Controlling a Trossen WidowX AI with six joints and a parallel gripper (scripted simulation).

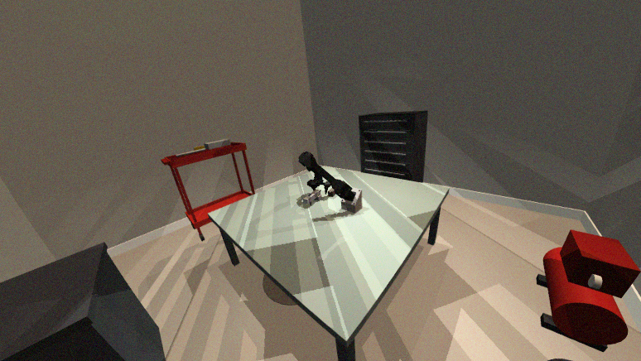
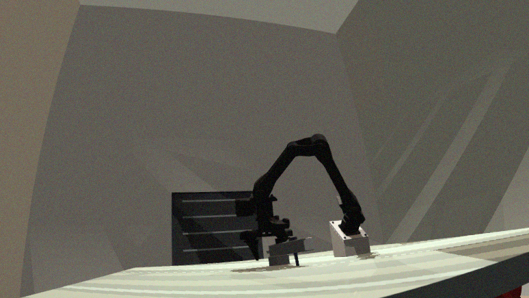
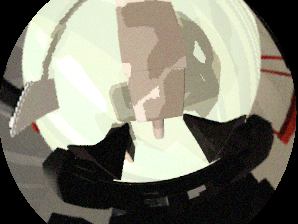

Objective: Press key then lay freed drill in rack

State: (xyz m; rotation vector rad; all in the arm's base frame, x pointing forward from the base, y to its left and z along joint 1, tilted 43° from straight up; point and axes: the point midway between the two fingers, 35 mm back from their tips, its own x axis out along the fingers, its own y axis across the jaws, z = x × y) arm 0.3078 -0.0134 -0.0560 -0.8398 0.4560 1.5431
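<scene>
My gripper tip is now 2 cm past the drill, 6 cm to the right of it and 3 cm below it. Round my gripper tip: blue key 4 cm behind, 14 cm to the left, 3 cm above; then rack 6 cm behind, 7 cm to the right; then grey fixture block 3 cm behind, 11 cm to the left, 3 cm above.
</scene>
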